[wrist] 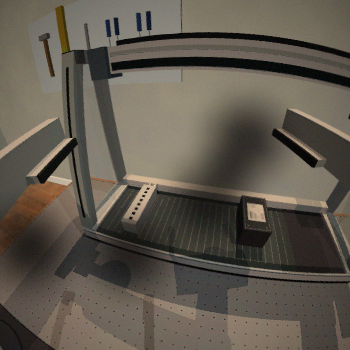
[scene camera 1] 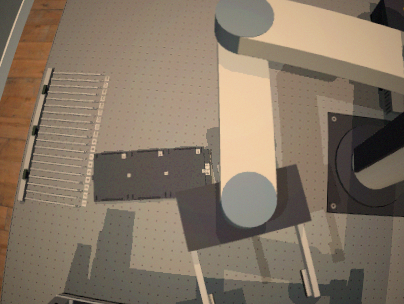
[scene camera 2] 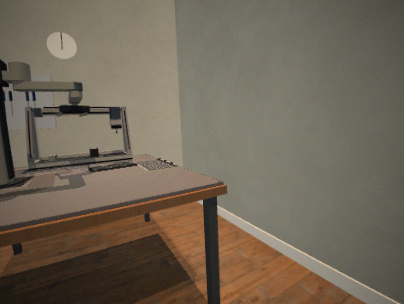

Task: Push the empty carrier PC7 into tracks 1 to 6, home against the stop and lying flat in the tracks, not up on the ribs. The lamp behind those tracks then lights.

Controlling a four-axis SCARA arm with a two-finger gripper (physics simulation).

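Frame: origin at the arm's base, x right, y up, z back, level; centimetres.
Seen in the pictures: gripper, fingertip midpoint: (wrist: 176,120) (scene camera 2: 69,115); arm's base, link origin: (scene camera 1: 371,166).
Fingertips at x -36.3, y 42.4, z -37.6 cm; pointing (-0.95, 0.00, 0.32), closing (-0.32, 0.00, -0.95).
Offsets run from my fingertips to a thing's top centre. "pt": to the spot under its first point.
The carrier {dx +27.3, dy -38.1, dz -26.9 cm} (scene camera 1: 145,176) (scene camera 2: 112,166), a dark flat rectangular board with small pale squares, lies on the table. In scene view 1 its left end is close to the labelled right ends of the lower tracks, and most of the pale ribs lie beyond it. I cannot read its name or the track numbers. The ribbed tracks {pt dx +43.2, dy -40.9, dz -54.7 cm} (scene camera 2: 156,165) run to a pale stop bar {pt dx +29.6, dy -39.6, dz -63.6 cm} (scene camera 1: 31,152) with dark blocks. No lit lamp shows. My gripper (scene camera 1: 257,296) (wrist: 176,120) is open and empty, its fingers wide apart, pointing away from the carrier. Its housing hides the carrier's lower right corner in scene view 1.
A gantry frame (wrist: 74,125) stands at the table's side. Its grooved dark bed holds a white block with a row of holes {pt dx -18.1, dy -31.7, dz +15.9 cm} (wrist: 140,207) and a black box with a white label {pt dx -17.9, dy -29.1, dz -14.9 cm} (wrist: 254,221). The arm's dark base plate (scene camera 1: 342,204) is at the right.
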